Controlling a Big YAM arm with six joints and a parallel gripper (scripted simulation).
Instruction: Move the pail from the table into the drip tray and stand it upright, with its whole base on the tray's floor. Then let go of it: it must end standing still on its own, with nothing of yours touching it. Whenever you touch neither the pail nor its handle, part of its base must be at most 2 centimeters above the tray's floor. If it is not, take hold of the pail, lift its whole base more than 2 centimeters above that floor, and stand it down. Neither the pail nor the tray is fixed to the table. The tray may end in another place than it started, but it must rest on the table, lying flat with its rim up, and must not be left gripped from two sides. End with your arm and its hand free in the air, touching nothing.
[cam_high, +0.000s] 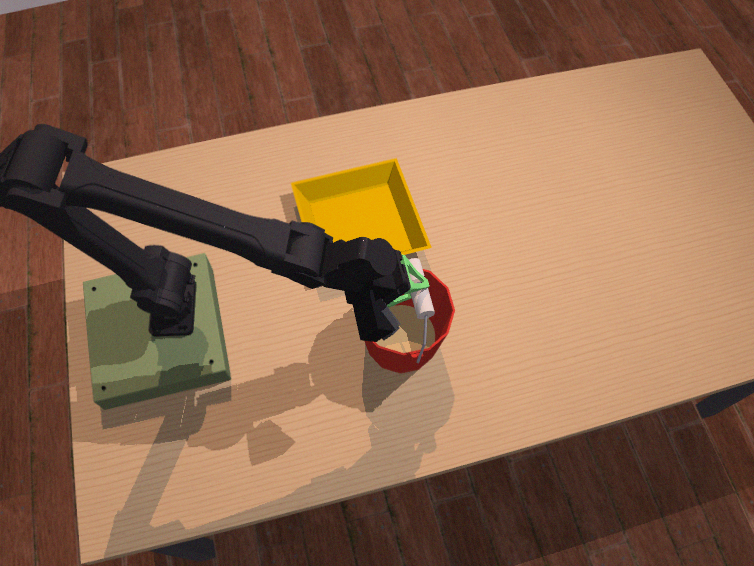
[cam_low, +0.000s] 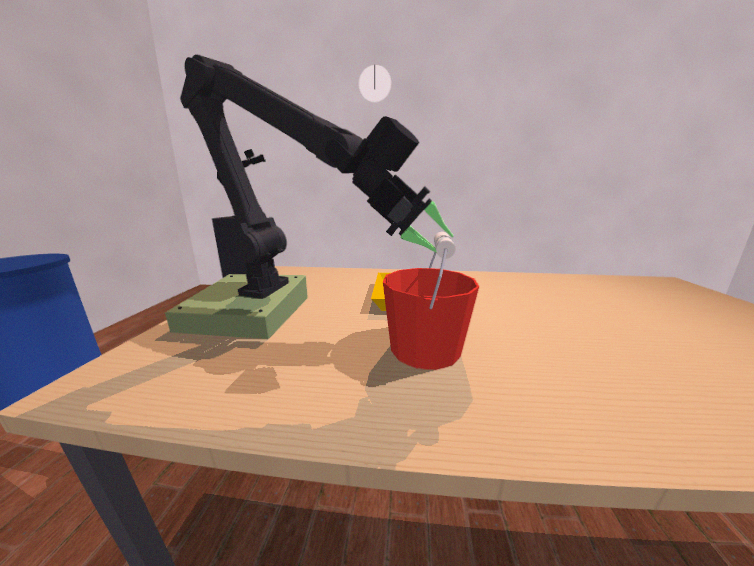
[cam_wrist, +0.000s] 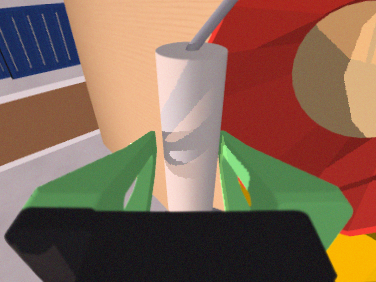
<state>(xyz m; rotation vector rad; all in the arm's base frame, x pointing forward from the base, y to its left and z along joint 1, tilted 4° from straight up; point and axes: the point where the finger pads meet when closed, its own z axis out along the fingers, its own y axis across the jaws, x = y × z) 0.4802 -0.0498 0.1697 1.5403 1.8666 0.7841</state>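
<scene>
Right now the red pail is 1 cm behind my hand and 10 cm below it. Round my hand: yellow drip tray (9 cm behind, 28 cm to the left, 22 cm below).
</scene>
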